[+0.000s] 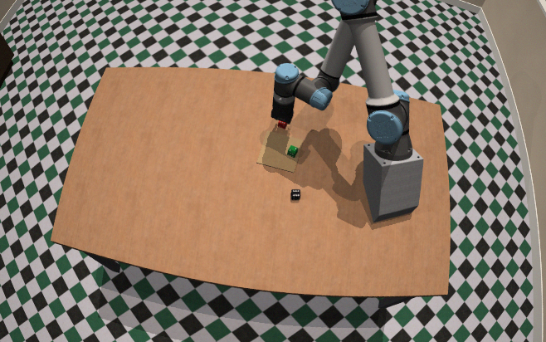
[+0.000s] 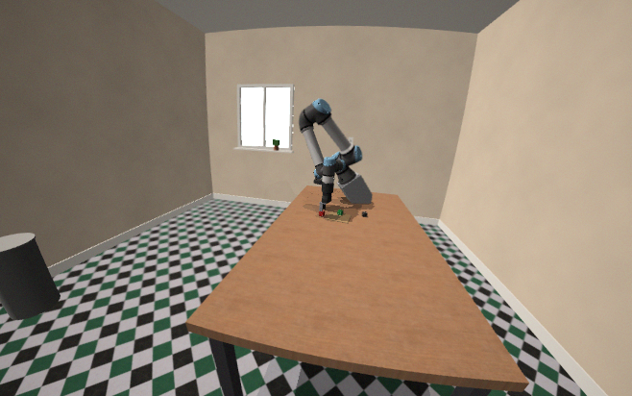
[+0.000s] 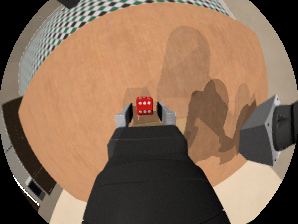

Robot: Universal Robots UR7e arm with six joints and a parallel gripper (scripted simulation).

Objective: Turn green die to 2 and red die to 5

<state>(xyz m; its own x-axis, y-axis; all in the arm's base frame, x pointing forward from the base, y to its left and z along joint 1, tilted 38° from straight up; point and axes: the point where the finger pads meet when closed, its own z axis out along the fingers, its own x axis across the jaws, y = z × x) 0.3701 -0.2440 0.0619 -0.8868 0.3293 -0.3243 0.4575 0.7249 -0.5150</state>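
My gripper is now 4 cm above the red die. Round my hand: green die (13 cm to the left, 4 cm below, 2 cm behind); then black die (29 cm to the left, 4 cm below, 1 cm behind); then tan mat (11 cm to the left, 5 cm below, 2 cm ahead).
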